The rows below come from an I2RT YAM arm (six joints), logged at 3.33 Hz.
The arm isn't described. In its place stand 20 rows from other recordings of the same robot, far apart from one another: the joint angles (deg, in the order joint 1, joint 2, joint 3, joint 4, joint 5, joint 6), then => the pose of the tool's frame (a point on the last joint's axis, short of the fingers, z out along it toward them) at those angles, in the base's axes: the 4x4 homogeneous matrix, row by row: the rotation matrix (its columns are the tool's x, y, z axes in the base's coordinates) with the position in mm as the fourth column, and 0 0 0 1 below.
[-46.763 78.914 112.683 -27.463 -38.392 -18.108] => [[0.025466 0.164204 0.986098 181.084], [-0.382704 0.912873 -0.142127 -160.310], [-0.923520 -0.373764 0.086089 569.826], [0 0 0 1]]
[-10.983 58.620 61.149 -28.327 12.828 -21.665] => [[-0.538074 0.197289 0.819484 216.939], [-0.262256 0.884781 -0.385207 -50.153], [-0.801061 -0.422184 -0.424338 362.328], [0 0 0 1]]
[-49.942 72.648 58.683 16.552 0.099 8.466] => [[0.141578 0.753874 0.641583 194.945], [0.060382 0.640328 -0.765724 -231.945], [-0.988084 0.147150 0.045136 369.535], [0 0 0 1]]
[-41.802 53.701 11.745 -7.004 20.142 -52.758] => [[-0.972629 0.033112 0.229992 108.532], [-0.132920 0.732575 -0.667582 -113.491], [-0.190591 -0.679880 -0.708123 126.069], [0 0 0 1]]
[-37.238 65.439 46.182 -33.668 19.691 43.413] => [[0.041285 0.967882 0.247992 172.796], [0.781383 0.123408 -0.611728 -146.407], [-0.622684 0.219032 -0.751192 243.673], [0 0 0 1]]
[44.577 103.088 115.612 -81.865 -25.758 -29.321] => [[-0.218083 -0.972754 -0.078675 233.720], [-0.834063 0.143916 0.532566 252.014], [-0.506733 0.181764 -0.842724 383.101], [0 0 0 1]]
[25.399 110.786 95.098 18.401 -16.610 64.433] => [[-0.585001 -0.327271 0.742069 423.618], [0.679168 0.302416 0.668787 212.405], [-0.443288 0.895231 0.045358 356.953], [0 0 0 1]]
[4.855 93.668 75.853 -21.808 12.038 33.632] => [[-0.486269 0.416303 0.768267 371.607], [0.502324 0.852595 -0.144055 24.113], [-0.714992 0.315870 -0.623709 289.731], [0 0 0 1]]
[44.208 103.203 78.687 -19.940 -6.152 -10.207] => [[-0.361519 -0.825205 0.433983 288.503], [-0.597449 0.562378 0.571652 285.958], [-0.715792 -0.052619 -0.696328 246.836], [0 0 0 1]]
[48.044 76.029 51.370 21.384 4.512 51.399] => [[-0.562168 -0.399917 0.723901 211.517], [0.540006 0.485458 0.687549 231.088], [-0.626387 0.777429 -0.056951 315.747], [0 0 0 1]]
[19.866 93.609 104.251 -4.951 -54.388 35.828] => [[-0.485567 -0.831889 0.268674 329.291], [0.186968 0.201402 0.961499 149.755], [-0.853972 0.517106 0.057742 490.583], [0 0 0 1]]
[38.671 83.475 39.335 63.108 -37.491 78.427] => [[-0.875046 -0.438232 0.205540 224.042], [0.295291 -0.146846 0.944055 207.058], [-0.383532 0.886786 0.257903 281.463], [0 0 0 1]]
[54.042 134.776 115.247 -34.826 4.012 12.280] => [[-0.632907 -0.664105 0.397988 307.782], [-0.511139 0.744505 0.429476 420.039], [-0.581521 0.068391 -0.810652 186.560], [0 0 0 1]]
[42.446 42.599 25.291 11.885 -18.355 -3.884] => [[-0.010520 -0.874612 0.484710 128.748], [-0.096746 0.483353 0.870064 132.945], [-0.995254 -0.037741 -0.089700 266.400], [0 0 0 1]]
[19.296 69.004 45.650 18.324 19.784 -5.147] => [[-0.083072 -0.000166 0.996544 269.388], [-0.118525 0.992903 -0.009715 81.551], [-0.989470 -0.118923 -0.082502 308.512], [0 0 0 1]]
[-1.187 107.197 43.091 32.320 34.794 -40.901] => [[-0.726709 0.034581 0.686075 346.279], [-0.522748 0.620121 -0.584966 -27.493], [-0.445678 -0.783744 -0.432570 117.120], [0 0 0 1]]
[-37.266 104.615 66.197 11.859 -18.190 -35.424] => [[-0.494591 0.081437 0.865302 334.848], [-0.315611 0.910808 -0.266118 -240.808], [-0.809796 -0.404719 -0.424775 215.519], [0 0 0 1]]
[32.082 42.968 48.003 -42.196 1.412 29.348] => [[-0.698205 -0.197477 0.688122 130.055], [0.140595 0.904659 0.402274 80.491], [-0.701956 0.377617 -0.603873 308.514], [0 0 0 1]]
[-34.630 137.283 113.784 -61.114 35.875 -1.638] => [[-0.833326 0.482118 -0.270424 376.710], [0.547369 0.651392 -0.525429 -285.520], [-0.077167 -0.585876 -0.806719 147.535], [0 0 0 1]]
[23.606 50.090 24.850 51.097 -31.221 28.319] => [[-0.013405 -0.867305 0.497596 168.363], [0.436866 0.442551 0.783132 93.715], [-0.899426 0.227881 0.372964 311.355], [0 0 0 1]]
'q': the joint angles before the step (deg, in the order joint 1, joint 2, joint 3, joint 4, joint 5, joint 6). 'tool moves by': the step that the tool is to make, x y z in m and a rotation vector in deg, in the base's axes. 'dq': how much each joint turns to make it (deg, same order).
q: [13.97 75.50 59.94 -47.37 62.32 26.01]
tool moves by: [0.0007 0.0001 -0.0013 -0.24 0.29 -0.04]
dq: [-0.01 0.26 -0.08 0.08 0.16 -0.09]
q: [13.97 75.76 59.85 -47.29 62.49 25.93]
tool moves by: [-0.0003 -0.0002 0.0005 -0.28 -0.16 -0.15]
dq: [-0.01 -0.09 -0.01 0.03 0.34 -0.02]
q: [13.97 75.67 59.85 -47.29 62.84 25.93]
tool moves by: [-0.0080 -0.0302 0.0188 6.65 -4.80 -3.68]
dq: [-7.17 -4.47 0.70 1.05 -6.65 -0.34]
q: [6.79 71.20 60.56 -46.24 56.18 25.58]
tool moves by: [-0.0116 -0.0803 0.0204 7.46 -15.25 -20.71]
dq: [-19.97 -1.61 2.52 3.10 -6.09 9.38]
